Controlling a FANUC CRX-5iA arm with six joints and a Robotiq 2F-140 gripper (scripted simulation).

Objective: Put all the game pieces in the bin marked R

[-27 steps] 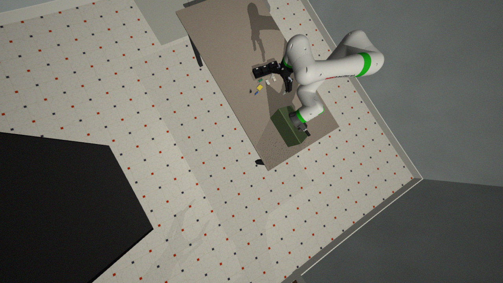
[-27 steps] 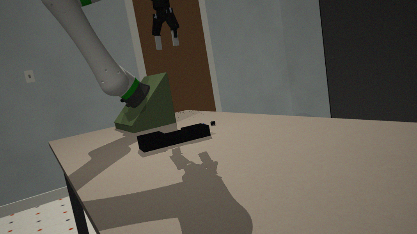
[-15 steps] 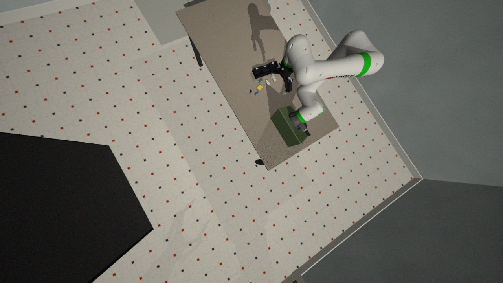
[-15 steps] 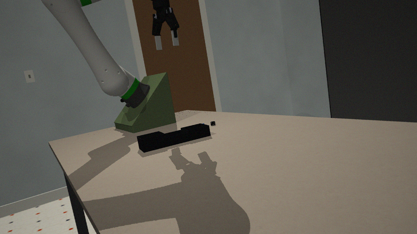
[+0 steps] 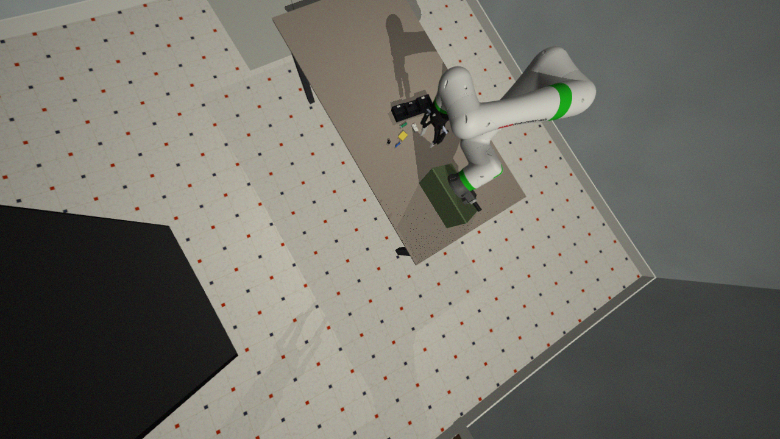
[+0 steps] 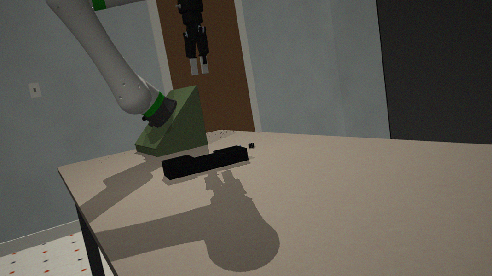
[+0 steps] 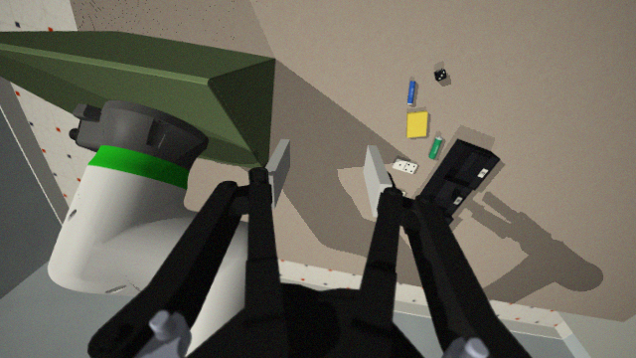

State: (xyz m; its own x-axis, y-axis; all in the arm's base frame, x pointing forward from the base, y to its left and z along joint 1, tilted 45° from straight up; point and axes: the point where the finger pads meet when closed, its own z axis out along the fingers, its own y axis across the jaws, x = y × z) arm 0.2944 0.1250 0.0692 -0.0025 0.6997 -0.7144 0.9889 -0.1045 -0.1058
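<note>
Now: hand 270 mm short of the bin R, 210 mm to the left of it and 310 mm above it. The rest, counted from my hand: black die 190 mm ahead, 40 mm to the left, 320 mm below; then yellow block 170 mm ahead, 50 mm to the right, 320 mm below; then blue battery 150 mm ahead, 10 mm to the left, 320 mm below.
</note>
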